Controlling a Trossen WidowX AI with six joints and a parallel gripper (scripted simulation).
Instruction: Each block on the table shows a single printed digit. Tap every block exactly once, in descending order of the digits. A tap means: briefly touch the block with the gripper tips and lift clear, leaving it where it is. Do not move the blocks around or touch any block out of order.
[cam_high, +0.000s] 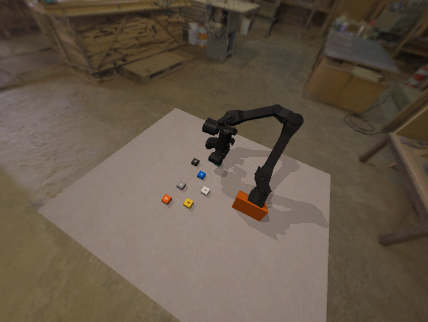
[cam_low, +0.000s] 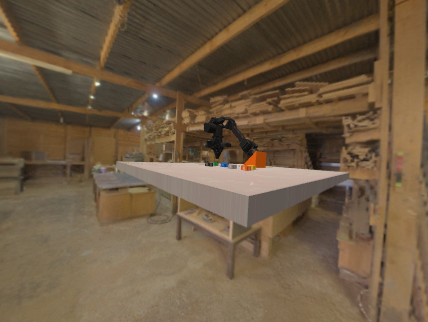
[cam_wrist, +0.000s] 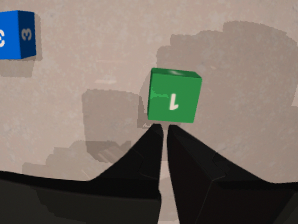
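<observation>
Now: the green block 10 mm ahead of my gripper tip, 10 mm to the right of it and 30 mm below it. Also, from my gripper tip: white block: 40 mm behind, 180 mm to the left, 30 mm below; black block: 110 mm ahead, 70 mm to the left, 30 mm below; blue block: 30 mm ahead, 120 mm to the left, 30 mm below.
</observation>
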